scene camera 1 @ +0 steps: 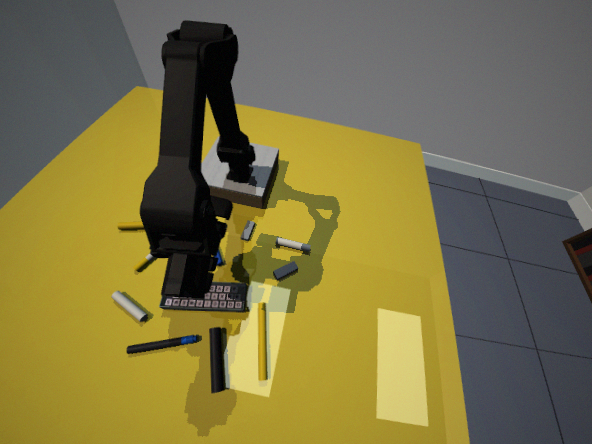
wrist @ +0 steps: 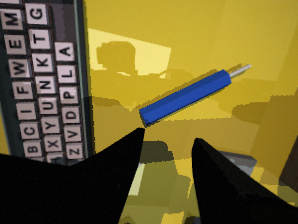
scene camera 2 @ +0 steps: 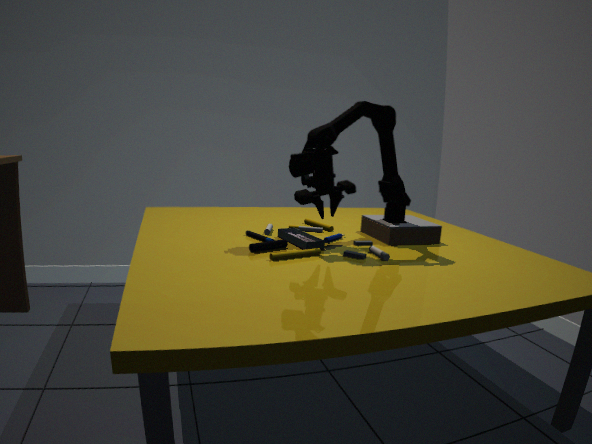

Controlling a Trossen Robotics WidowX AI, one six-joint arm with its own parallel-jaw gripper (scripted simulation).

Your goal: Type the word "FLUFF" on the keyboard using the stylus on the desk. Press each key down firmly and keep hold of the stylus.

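Scene camera 1 and scene camera 2 show my gripper, and so does the wrist view (168, 139). One spot on my gripper (scene camera 1: 213, 262) is the same spot as the one I see on the gripper (scene camera 2: 319, 201).
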